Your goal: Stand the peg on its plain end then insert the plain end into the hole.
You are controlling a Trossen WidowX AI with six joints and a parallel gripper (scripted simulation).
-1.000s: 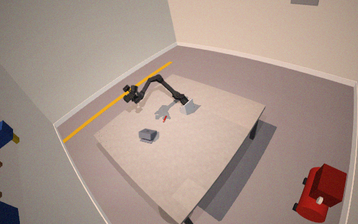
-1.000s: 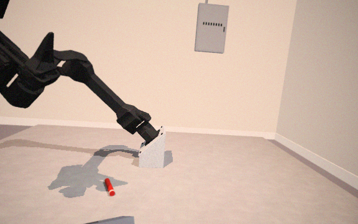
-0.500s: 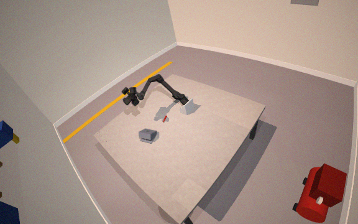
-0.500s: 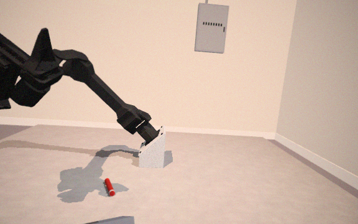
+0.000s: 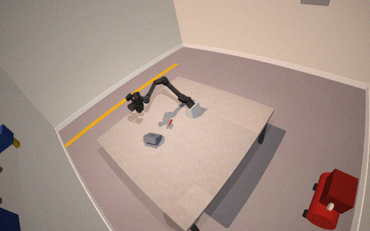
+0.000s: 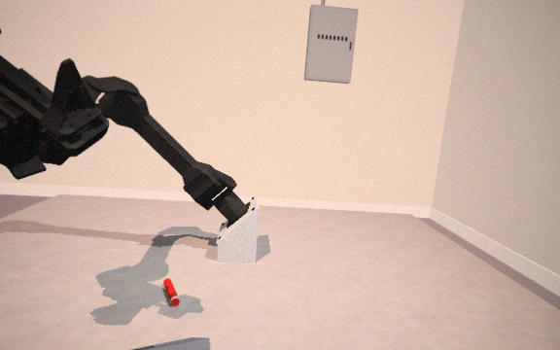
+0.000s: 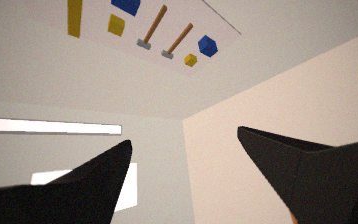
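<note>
My gripper tip is 24 cm past the red peg, 7 cm to the right of it and 40 cm above it. From my gripper tip the other things lie so: grey sloped panel: 1 cm behind, 11 cm to the left, 37 cm below.
</note>
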